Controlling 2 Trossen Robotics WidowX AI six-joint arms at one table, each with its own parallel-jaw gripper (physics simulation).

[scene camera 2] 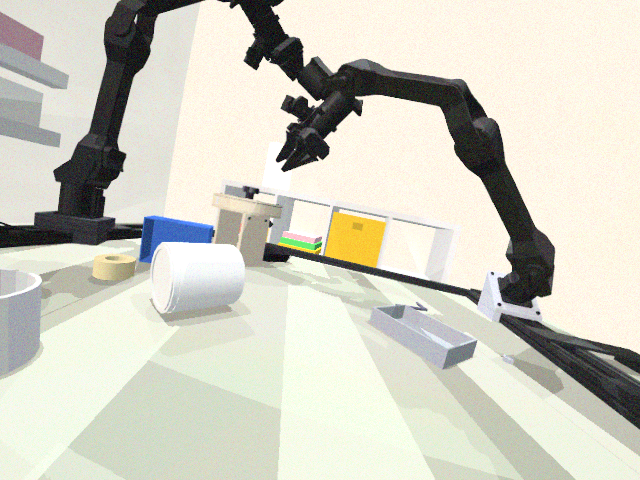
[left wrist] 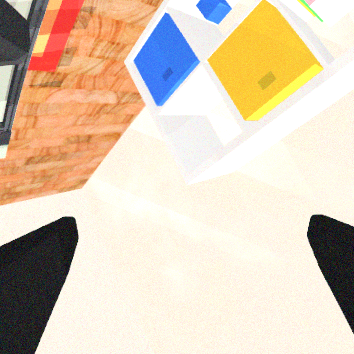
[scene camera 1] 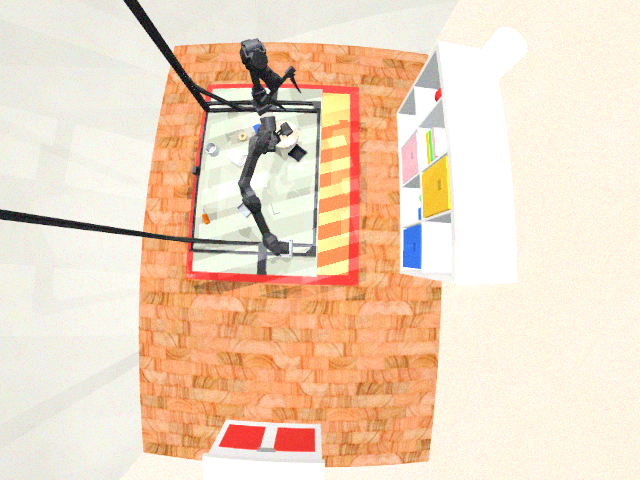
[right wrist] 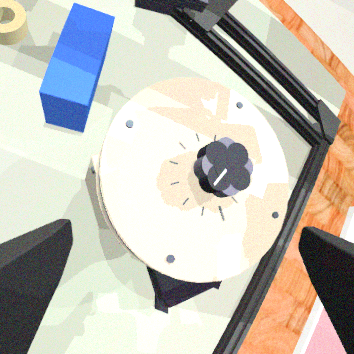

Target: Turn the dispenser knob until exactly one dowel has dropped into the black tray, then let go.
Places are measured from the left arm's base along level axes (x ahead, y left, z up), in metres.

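Pixels of known places: left gripper, between the fingertips: (left wrist: 193, 226) (scene camera 1: 293, 101); right gripper, between the fingertips: (scene camera 2: 278, 166) (right wrist: 188, 234); left arm's base, origin of its link: (scene camera 2: 79, 215); right arm's base, origin of its link: (scene camera 2: 513, 292) (scene camera 1: 285, 248).
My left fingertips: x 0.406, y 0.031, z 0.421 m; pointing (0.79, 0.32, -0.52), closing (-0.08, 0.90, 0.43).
For each thing: its top centre in the pictures, then the offset to it from my left fingertips. "spot": a spot on its surface instead.
- dispenser, centre of its top: (right wrist: 209, 172) (scene camera 2: 249, 198) (scene camera 1: 283, 133) 0.077 m back, 0.047 m right, 0.322 m down
- black tray, centre of its top: (right wrist: 182, 264) (scene camera 2: 271, 250) (scene camera 1: 297, 152) 0.008 m ahead, 0.019 m right, 0.444 m down
- blue box, centre of its top: (right wrist: 79, 49) (scene camera 2: 181, 221) 0.207 m back, 0.149 m right, 0.388 m down
- tape roll, centre of its top: (right wrist: 3, 14) (scene camera 2: 115, 258) 0.279 m back, 0.243 m right, 0.443 m down
- lying white cylinder, a spot on its surface: (scene camera 2: 206, 273) spot: 0.157 m back, 0.377 m right, 0.412 m down
- grey cup, a spot on its surface: (scene camera 2: 20, 320) spot: 0.275 m back, 0.457 m right, 0.433 m down
- grey bin, centre of its top: (scene camera 2: 422, 322) (scene camera 1: 248, 205) 0.127 m ahead, 0.434 m right, 0.443 m down
The dispenser (scene camera 2: 227, 227) (right wrist: 145, 200) stands upright with a round cream top. Its dark lobed knob (right wrist: 223, 167) (scene camera 2: 250, 192) has a white line pointing down-left in the right wrist view, with tick marks around it. The black tray (scene camera 1: 297, 152) (scene camera 2: 276, 253) (right wrist: 182, 292) sits at the dispenser's foot, partly hidden by the top in the right wrist view; no dowel is visible in it. My right gripper (scene camera 2: 280, 165) (right wrist: 188, 234) is open and empty, high above the dispenser, apart from the knob. My left gripper (left wrist: 193, 226) is open and empty, raised away from the dispenser.
A blue box (scene camera 2: 178, 237) (right wrist: 77, 65) stands beside the dispenser. A tape roll (scene camera 2: 113, 268), a lying white cylinder (scene camera 2: 206, 273), a grey cup (scene camera 2: 20, 320) and a grey bin (scene camera 2: 449, 356) are on the table. Black frame rails pass close to the dispenser.
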